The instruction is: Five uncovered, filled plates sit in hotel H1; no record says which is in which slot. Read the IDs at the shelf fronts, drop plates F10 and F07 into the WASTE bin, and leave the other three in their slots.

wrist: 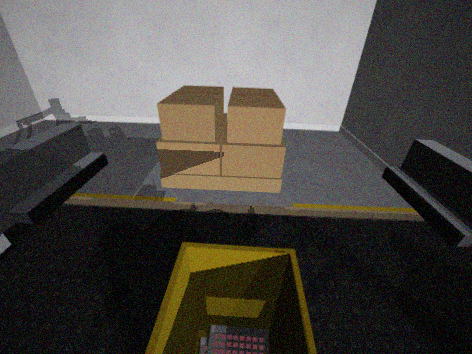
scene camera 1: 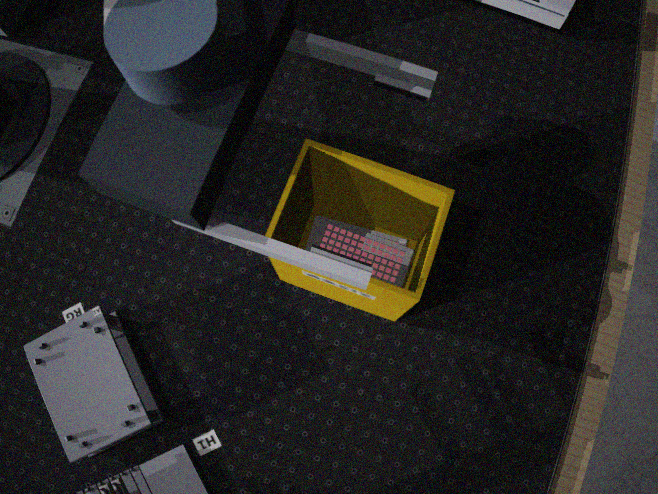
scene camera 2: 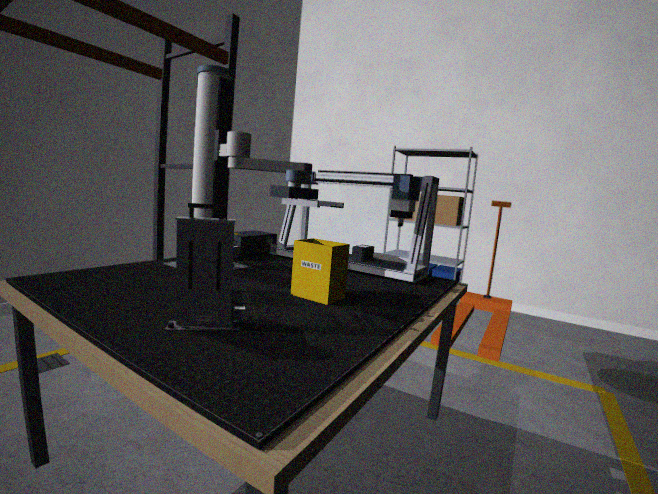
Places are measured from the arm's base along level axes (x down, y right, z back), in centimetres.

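Pixels of known places: gripper, fingertip midpoint: (wrist: 244, 150) (scene camera 1: 404, 175) (scene camera 2: 331, 205).
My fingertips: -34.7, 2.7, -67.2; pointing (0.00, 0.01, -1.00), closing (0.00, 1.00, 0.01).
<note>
For each thing: its top centre in the pictures, then the offset to it from my fingertips, as dx, dy, dz. "pt": a spot on its surface instead.
- yellow WASTE bin, top centre: (wrist: 233, 332) (scene camera 1: 360, 216) (scene camera 2: 322, 242) +13.4, -0.1, +2.6
- filled plate with pink wells, top centre: (scene camera 1: 357, 262) +29.9, +0.7, +1.8
- Hotel H1, surface spot: (scene camera 1: 175, 467) pt +32.7, +33.6, +15.2
- grey plate with a round dark part, surface spot: (scene camera 1: 66, 71) pt +33.5, -14.7, +56.4
The yellow WASTE bin (scene camera 1: 340, 297) (scene camera 2: 310, 281) (wrist: 172, 300) stands upright on the dark table top. Inside it, low down, lies a filled plate with pink wells (scene camera 1: 340, 239) (wrist: 240, 345); grey edges overlapping it look like a second plate, and their IDs cannot be read. My gripper (scene camera 1: 401, 181) (scene camera 2: 330, 204) (wrist: 244, 150) is open and empty above the bin, its two long fingers wide apart on either side of the opening. Hotel H1 (scene camera 1: 175, 467) shows in part at the bottom of scene camera 1, beside its H1 label (scene camera 1: 206, 441). Its shelf-front IDs cannot be read.
A grey stand with pegs (scene camera 1: 87, 385), labelled RG, is left of the bin, next to H1. A grey plate with a round dark part (scene camera 1: 66, 71) lies at the left edge. A gantry frame (scene camera 2: 425, 228) stands behind the bin. Cardboard boxes (wrist: 250, 160) are beyond the table edge.
</note>
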